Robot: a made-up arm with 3 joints.
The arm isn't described. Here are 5 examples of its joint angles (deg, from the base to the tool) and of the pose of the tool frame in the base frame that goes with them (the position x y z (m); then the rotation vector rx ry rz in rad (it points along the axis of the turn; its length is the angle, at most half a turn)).
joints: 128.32 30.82 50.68
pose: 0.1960 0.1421 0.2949 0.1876 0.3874 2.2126
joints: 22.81 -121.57 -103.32
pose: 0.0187 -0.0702 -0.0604 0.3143 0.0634 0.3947
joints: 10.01 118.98 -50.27
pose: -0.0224 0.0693 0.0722 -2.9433 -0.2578 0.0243
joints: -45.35 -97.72 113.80
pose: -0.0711 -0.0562 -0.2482 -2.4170 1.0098 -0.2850
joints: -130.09 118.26 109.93
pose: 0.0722 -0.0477 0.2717 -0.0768 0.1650 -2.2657
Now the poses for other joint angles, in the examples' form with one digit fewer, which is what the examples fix.
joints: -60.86 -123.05 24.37
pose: -0.099 -0.044 -0.236 2.263 -1.329 -0.388
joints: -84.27 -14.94 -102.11
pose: -0.191 -0.009 0.054 -1.217 1.101 -1.157
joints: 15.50 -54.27 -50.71
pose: 0.058 -0.247 0.027 0.062 0.008 0.270
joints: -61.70 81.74 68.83
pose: -0.019 0.001 0.333 -0.203 0.121 -1.072
